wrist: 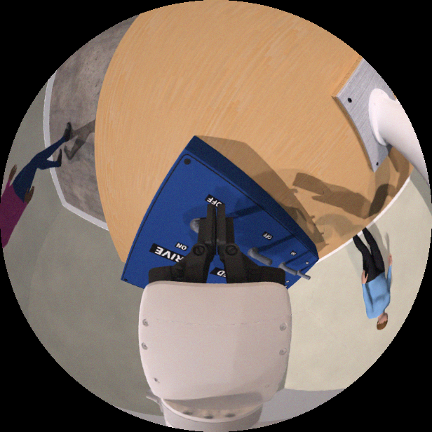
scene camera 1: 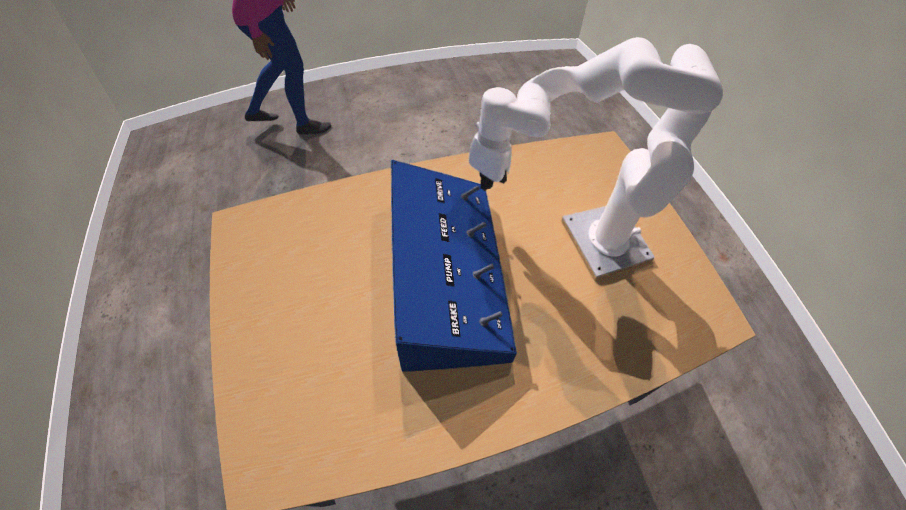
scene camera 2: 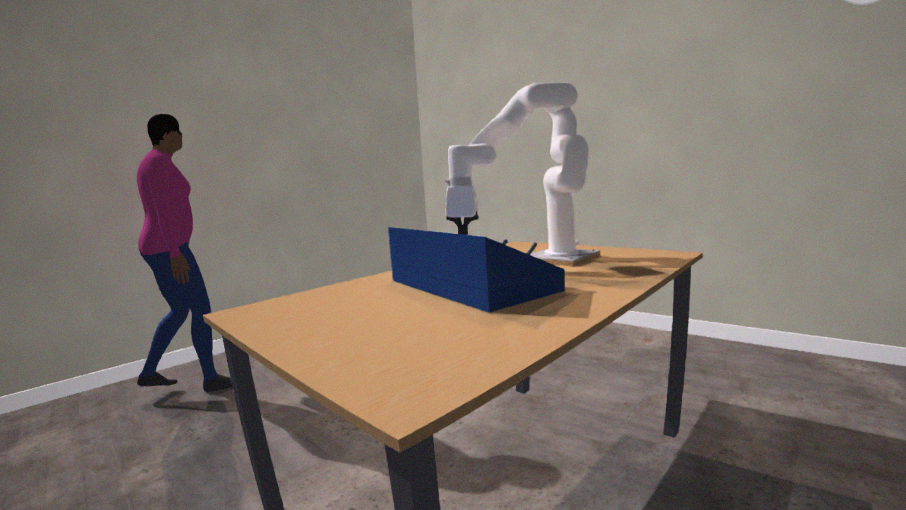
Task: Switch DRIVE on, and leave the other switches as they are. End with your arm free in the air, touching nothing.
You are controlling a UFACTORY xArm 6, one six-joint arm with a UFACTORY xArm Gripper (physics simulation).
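Frame: origin at the arm's base, x left, y ahead, z down, level; centimetres.
Seen in the pictures: gripper, fingertip midpoint: (scene camera 1: 486, 187); arm's base, origin of the base link: (scene camera 1: 608, 238) (scene camera 2: 562, 253).
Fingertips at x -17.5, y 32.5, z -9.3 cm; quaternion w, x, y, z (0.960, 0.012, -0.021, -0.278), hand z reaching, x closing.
Observation:
Pixels of each thing's top centre, then the offset from my fingertips to it. Level surfaces: height alone.
- DRIVE lever, middle of its top: (scene camera 1: 472, 186) dz -1.5, dx +0.4, dy +4.1 cm
- FEED lever, middle of its top: (scene camera 1: 478, 223) dz -1.5, dx +12.2, dy +6.1 cm
- PUMP lever, middle of its top: (scene camera 1: 485, 265) dz -1.5, dx +24.0, dy +8.0 cm
- BRAKE lever, middle of its top: (scene camera 1: 493, 313) dz -1.5, dx +35.9, dy +10.0 cm
- wooden table, its level: dz +11.5 cm
The blue switch box (scene camera 1: 421, 285) (scene camera 2: 437, 266) (wrist: 165, 210) has a sloped face with four grey levers. The DRIVE lever (scene camera 1: 470, 193) (wrist: 195, 224) leans to its OFF side; in the wrist view the fingers hide much of it. The FEED lever (scene camera 1: 476, 229) (wrist: 260, 256), PUMP lever (scene camera 1: 483, 272) (wrist: 290, 268) and BRAKE lever (scene camera 1: 490, 318) lean to OFF too. My gripper (scene camera 1: 486, 184) (wrist: 216, 213) is shut and empty, its tips low at the OFF side of the DRIVE lever, close to the lever's end. Whether they touch is unclear. In scene camera 2 the box hides the fingertips.
The box stands on the wooden table (scene camera 1: 291, 304) (scene camera 2: 355, 354) (wrist: 215, 75). My arm's metal base plate (scene camera 1: 586, 243) (wrist: 357, 95) is on the table past the OFF side. A person in pink (scene camera 1: 278, 50) (scene camera 2: 166, 202) (wrist: 15, 200) walks beyond the table; a person in blue (wrist: 377, 295) stands farther off.

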